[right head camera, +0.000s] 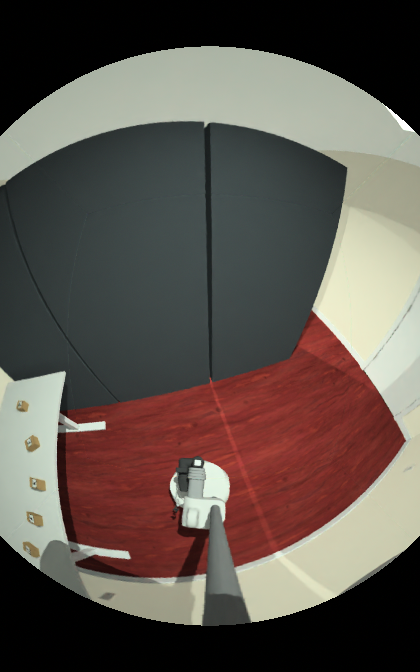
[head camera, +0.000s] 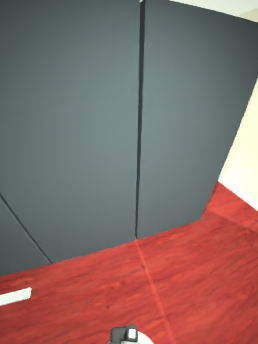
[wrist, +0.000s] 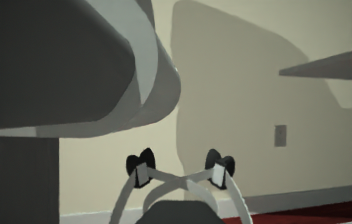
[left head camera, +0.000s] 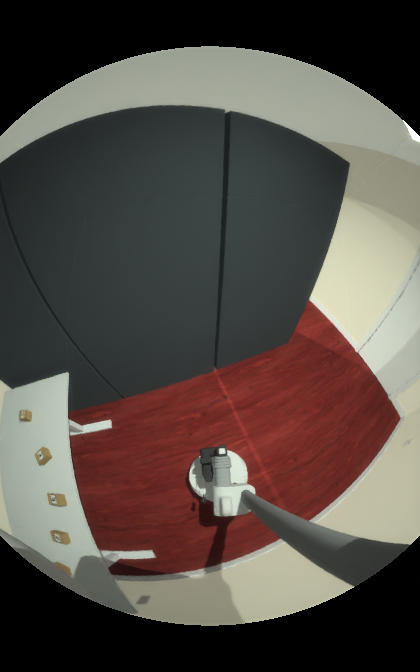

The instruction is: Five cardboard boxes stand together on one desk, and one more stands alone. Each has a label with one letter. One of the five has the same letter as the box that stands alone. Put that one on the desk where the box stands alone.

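Places are measured from the robot's base along level axes (x ahead, y left, z up), in millimetres.
Pixels of known places: gripper, between the fingertips: (wrist: 180,160).
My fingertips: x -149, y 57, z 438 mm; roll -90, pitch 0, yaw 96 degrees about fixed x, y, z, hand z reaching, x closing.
Behind a point stands the place of what it marks.
Five small cardboard boxes stand in a row along a white desk (left head camera: 30,482) (right head camera: 14,462) at the left of both side head views. From far to near they are a first box (left head camera: 25,415) (right head camera: 22,406), a second box (left head camera: 43,456) (right head camera: 32,443), a third box (left head camera: 56,499) (right head camera: 37,484), a fourth box (left head camera: 60,537) (right head camera: 34,519) and a fifth box (left head camera: 63,569) (right head camera: 31,549). Labels show, but their letters are too small to read. The box that stands alone does not show. My gripper (wrist: 180,160) @(z 438, x -149, y 57 mm) is open and empty, away from the boxes.
A tall dark grey partition (head camera: 75,125) @(z 1333, x 840, y 339 mm) (left head camera: 150,260) (right head camera: 140,270) stands ahead over the red floor (head camera: 200,280) @(z -28, x 577, y -645 mm) (left head camera: 310,425) (right head camera: 300,440). White desk feet (left head camera: 129,554) (right head camera: 90,426) reach onto the floor at left. A pale wall (wrist: 235,100) @(z 556, x -978, y 255 mm) with an outlet (wrist: 280,136) @(z 369, x -1065, y 506 mm) is behind the gripper's fingers.
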